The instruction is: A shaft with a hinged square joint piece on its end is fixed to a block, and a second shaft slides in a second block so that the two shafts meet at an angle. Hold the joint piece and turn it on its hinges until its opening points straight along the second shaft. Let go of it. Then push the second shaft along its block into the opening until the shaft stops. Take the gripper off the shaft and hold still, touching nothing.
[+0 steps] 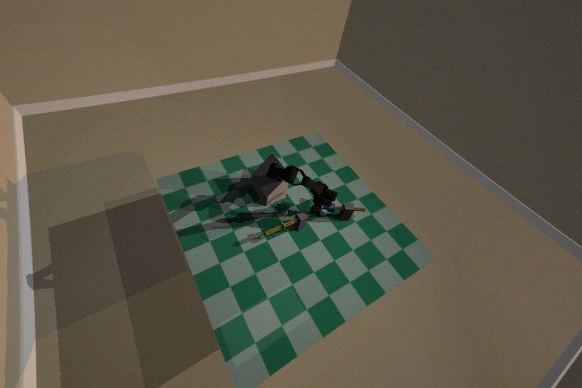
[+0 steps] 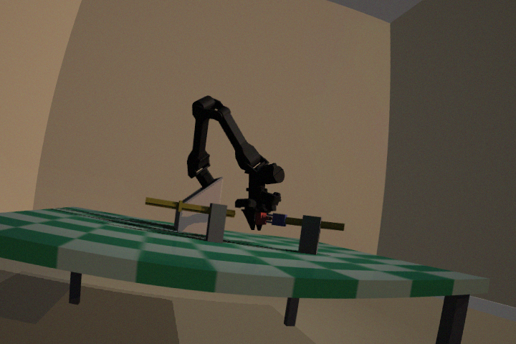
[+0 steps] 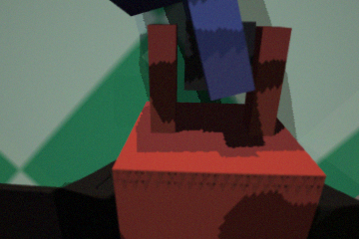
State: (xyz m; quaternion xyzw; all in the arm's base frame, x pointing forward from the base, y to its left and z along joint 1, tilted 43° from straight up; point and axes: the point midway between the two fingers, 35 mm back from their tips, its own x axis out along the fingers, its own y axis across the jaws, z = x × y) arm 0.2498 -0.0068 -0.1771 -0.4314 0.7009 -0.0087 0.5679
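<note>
My gripper tip is now 10 mm short of the red joint piece, 10 mm to the right of it and 40 mm below it.
</note>
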